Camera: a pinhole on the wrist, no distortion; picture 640 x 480 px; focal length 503.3 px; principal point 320.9 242.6 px. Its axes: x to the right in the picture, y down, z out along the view. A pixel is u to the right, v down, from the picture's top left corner.
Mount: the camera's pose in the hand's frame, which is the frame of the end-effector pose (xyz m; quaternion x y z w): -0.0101 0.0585 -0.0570 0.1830 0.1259 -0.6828 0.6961
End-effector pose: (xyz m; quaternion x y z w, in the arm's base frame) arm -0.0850 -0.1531 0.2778 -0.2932 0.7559 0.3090 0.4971
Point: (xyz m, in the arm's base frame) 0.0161 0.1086 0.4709
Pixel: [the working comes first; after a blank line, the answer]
In the camera's frame: -0.1759 -0.2176 0.2171

outside the picture
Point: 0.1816 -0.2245 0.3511
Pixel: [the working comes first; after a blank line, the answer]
In the camera's frame: 0.2024 -0.1264 0.2533

outside the picture
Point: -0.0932 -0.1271 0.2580
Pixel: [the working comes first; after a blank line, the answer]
In the camera's frame: 0.0032 0.0341 0.0852

339.9 444.1
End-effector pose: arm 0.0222 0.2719 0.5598 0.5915 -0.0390 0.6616 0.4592
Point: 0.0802 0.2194 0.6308
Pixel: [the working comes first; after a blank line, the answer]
In the camera's frame: -0.0349 0.0582 0.1475

201.7 441.3
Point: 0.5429 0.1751 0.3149
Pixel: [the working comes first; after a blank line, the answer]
In the camera's frame: 0.2297 -0.1455 0.5996

513.7 120.5
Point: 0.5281 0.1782 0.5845
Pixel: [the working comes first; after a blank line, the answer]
In the camera's frame: 0.0820 0.0801 0.5838

391.6 311.6
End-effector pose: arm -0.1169 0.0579 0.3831 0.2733 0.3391 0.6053 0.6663
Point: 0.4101 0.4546 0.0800
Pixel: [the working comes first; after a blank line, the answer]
In the camera's frame: 0.4082 0.4828 0.4807

outside the picture
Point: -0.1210 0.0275 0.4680
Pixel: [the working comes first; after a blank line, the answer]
In the camera's frame: -0.0514 -0.0217 0.0943

46.6 127.0
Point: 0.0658 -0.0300 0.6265
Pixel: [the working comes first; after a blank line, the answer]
In the camera's frame: -0.1567 -0.0706 0.3176

72.5 130.6
